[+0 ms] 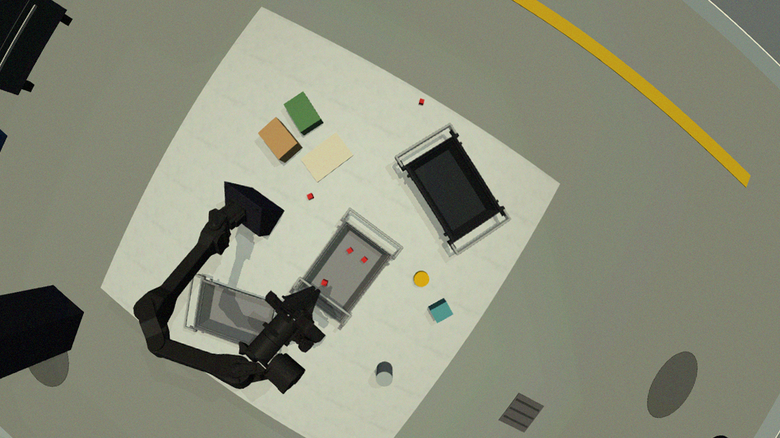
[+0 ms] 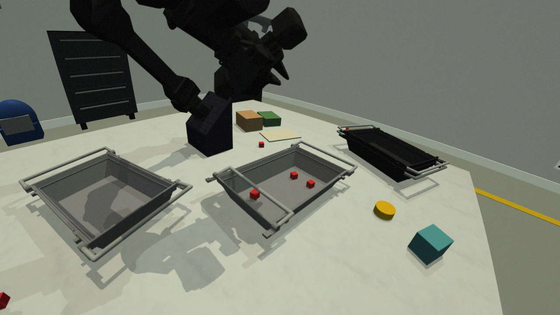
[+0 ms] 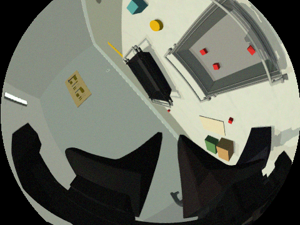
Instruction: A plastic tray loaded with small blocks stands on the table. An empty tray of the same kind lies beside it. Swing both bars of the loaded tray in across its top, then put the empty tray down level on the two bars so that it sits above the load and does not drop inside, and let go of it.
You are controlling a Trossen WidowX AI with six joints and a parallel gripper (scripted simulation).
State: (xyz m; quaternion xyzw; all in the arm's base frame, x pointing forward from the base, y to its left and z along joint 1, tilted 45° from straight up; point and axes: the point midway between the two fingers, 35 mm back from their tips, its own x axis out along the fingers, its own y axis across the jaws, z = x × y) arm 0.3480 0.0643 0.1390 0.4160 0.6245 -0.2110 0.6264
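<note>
Right now the grey tray is 22 cm behind my gripper tip, 32 cm to the right of it and 22 cm below it. From my gripper tip the other things lie so: red block (1 cm behind, 6 cm to the right, 26 cm below); teal cube (36 cm ahead, 6 cm to the left, 25 cm below); yellow disc (25 cm ahead, 12 cm to the left, 26 cm below).
</note>
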